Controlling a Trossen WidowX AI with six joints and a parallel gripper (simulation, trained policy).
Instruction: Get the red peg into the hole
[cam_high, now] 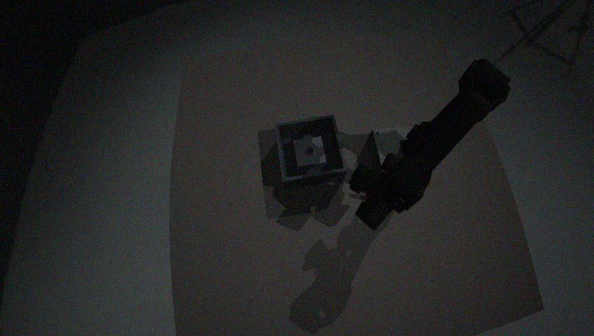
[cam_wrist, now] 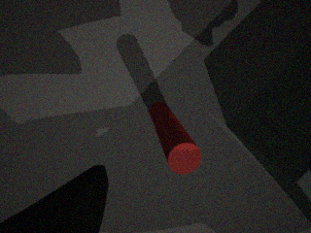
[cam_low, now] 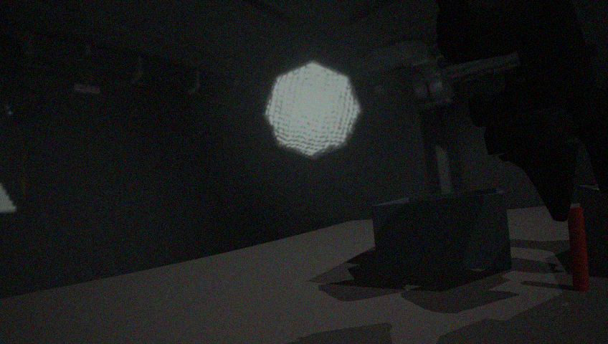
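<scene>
Now: gripper tip 1 cm short of the red peg and 4 cm above it. Round my gripper tip: dark box: 17 cm ahead, 16 cm to the right, 5 cm below; then pale plate: 17 cm ahead, 16 cm to the right, 4 cm below.
</scene>
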